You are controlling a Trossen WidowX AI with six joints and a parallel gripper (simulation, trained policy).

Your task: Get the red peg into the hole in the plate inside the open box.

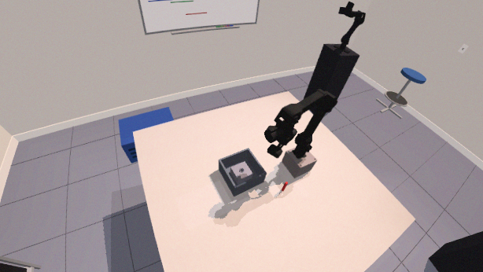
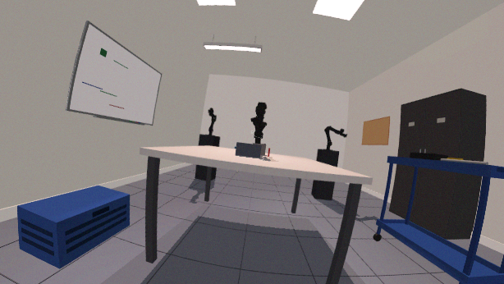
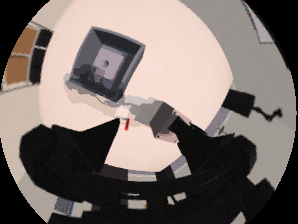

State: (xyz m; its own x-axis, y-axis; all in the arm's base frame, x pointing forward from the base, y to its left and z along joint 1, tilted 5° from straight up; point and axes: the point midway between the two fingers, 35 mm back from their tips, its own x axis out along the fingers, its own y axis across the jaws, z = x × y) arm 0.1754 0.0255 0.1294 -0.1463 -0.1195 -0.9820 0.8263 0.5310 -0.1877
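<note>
Right now the red peg is 17 cm below my gripper tip, 12 cm to the left of it and 2 cm behind it. Also, from my gripper tip: light grey plate 18 cm ahead, 16 cm below, 3 cm to the right; dark grey box 18 cm below, 18 cm ahead, 3 cm to the right.
</note>
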